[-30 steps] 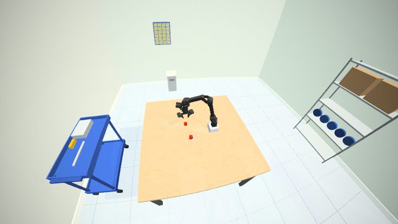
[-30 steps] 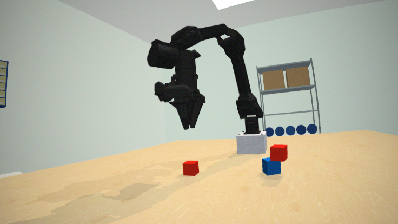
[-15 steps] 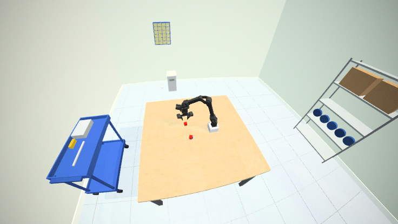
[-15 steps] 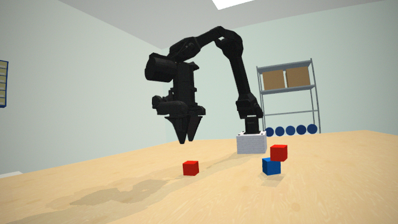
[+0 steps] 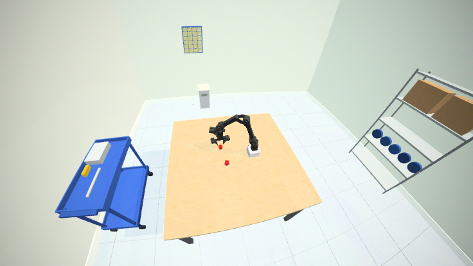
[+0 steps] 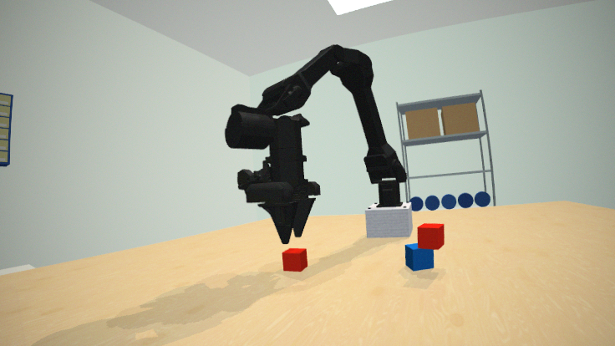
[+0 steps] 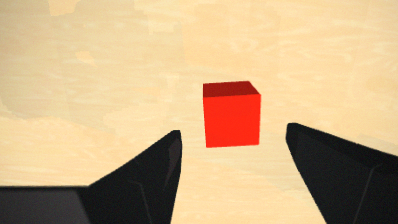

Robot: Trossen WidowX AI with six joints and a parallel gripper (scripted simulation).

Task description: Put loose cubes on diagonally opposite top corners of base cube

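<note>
Right now my gripper tip is 3 cm past the blue base cube, 21 cm to the right of it and 3 cm above it.
</note>
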